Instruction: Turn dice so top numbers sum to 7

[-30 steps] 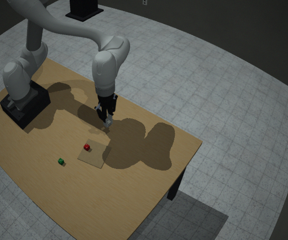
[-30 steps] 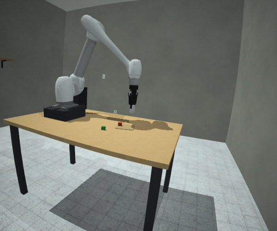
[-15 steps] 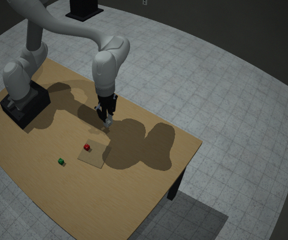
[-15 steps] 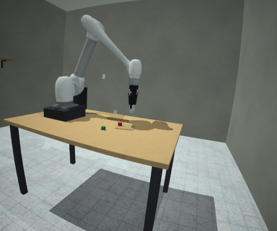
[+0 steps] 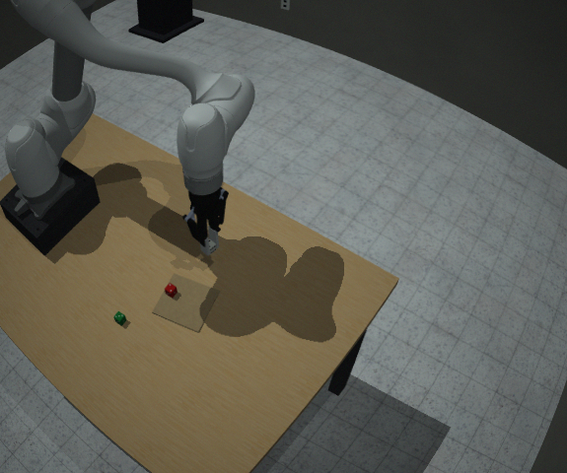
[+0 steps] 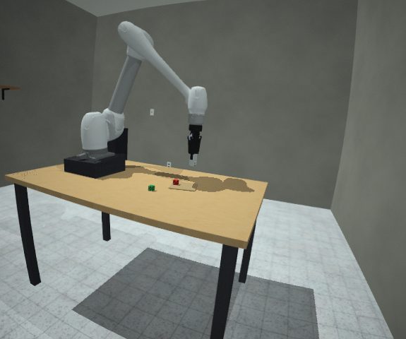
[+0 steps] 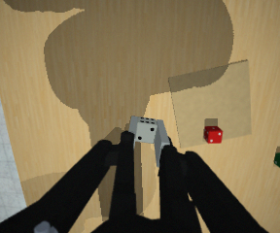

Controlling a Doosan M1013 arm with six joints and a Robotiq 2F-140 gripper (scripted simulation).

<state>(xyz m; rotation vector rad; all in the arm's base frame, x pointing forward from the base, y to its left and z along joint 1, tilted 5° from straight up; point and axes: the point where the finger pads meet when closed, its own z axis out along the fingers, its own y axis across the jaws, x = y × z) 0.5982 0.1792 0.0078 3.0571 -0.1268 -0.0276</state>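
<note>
My hand is 130 mm above the tan mat, 120 mm to the left of it and 10 mm short of it. Also, from my hand: red die 130 mm to the right, 120 mm below, 40 mm behind; then white die 30 mm below; then green die 290 mm to the right, 120 mm below, 90 mm behind.
</note>
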